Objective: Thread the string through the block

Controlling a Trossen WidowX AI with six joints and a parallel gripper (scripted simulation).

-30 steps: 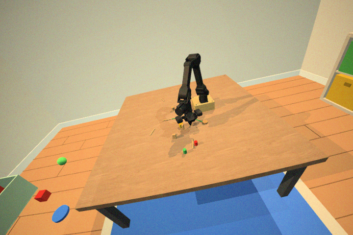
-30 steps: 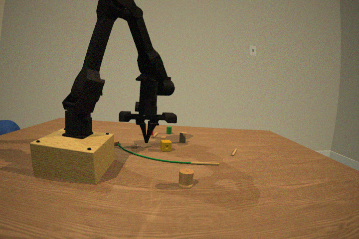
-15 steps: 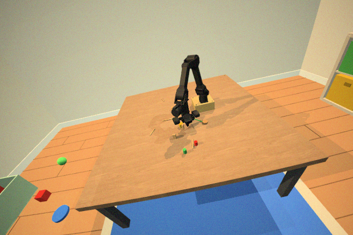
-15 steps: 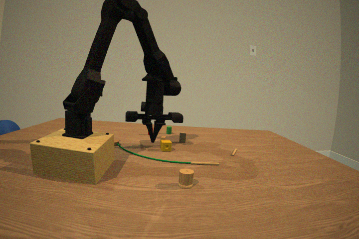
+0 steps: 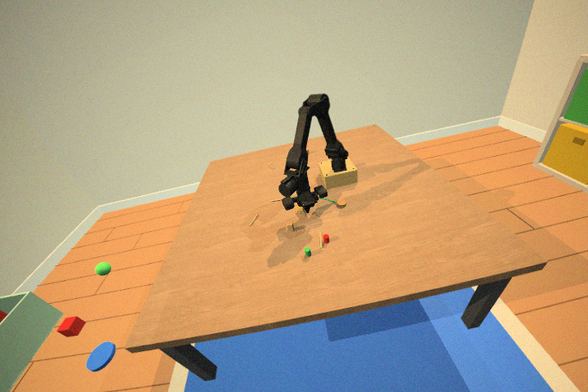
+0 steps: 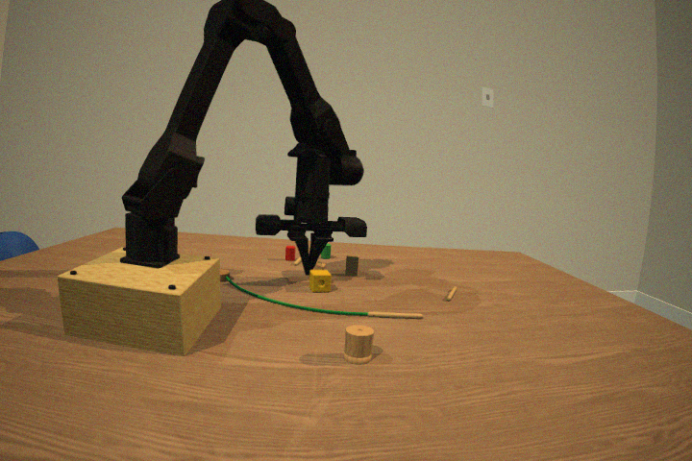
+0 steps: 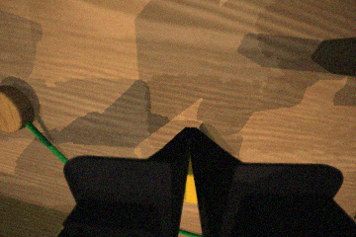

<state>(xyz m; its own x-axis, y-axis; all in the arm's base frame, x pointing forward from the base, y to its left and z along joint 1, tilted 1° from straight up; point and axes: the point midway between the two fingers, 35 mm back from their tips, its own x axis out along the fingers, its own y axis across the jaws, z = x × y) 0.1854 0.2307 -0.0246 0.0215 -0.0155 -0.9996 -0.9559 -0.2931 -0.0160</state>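
The plain block lies 20 mm ahead of my gripper tip, 10 mm to the right of it and 10 mm above it. The rest, counted from my gripper tip: yellow block 40 mm to the right, 20 mm ahead; then red cylinder 170 mm to the left, 60 mm behind; then round wooden button 160 mm behind, 30 mm to the right, 10 mm below.
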